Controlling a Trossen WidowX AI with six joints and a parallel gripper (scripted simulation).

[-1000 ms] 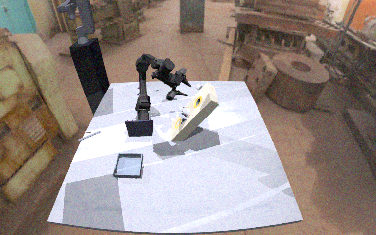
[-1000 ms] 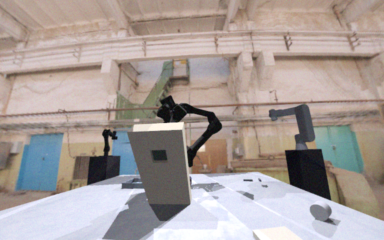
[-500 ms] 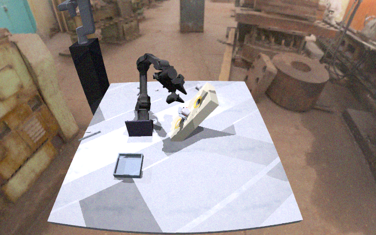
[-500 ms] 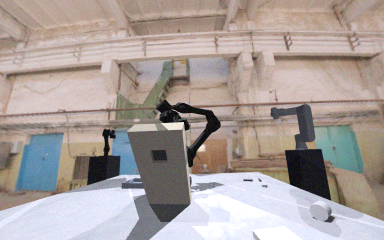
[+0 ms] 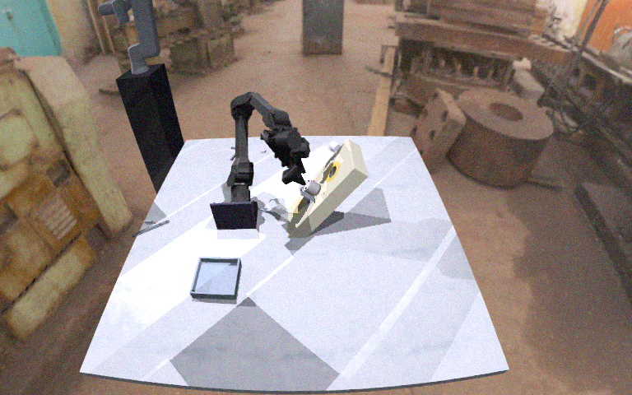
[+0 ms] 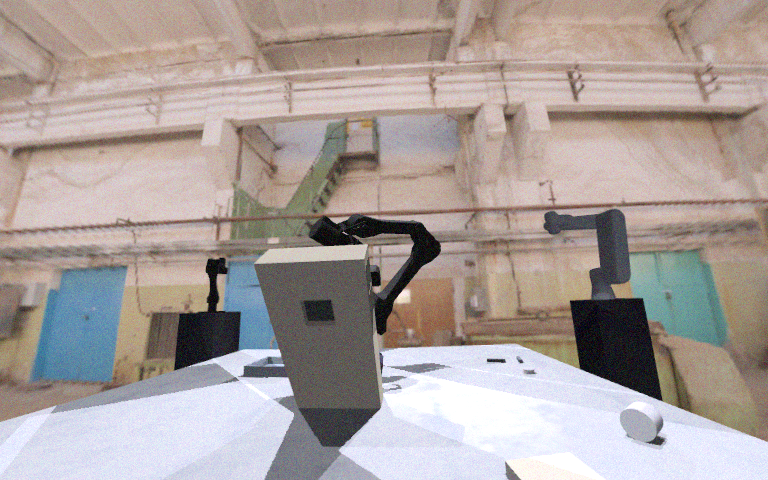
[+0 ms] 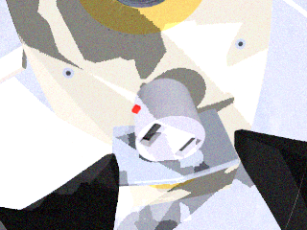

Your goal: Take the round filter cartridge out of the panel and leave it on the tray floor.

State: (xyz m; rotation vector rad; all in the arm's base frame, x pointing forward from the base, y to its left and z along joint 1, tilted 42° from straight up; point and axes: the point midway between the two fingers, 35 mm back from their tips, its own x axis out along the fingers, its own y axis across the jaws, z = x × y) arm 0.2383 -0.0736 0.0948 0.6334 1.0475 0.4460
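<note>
My gripper tip is now 6 cm short of the cream service panel and 5 cm above it. From my gripper tip the other things lie so: grey tray (29 cm behind, 30 cm to the right, 20 cm below).
</note>
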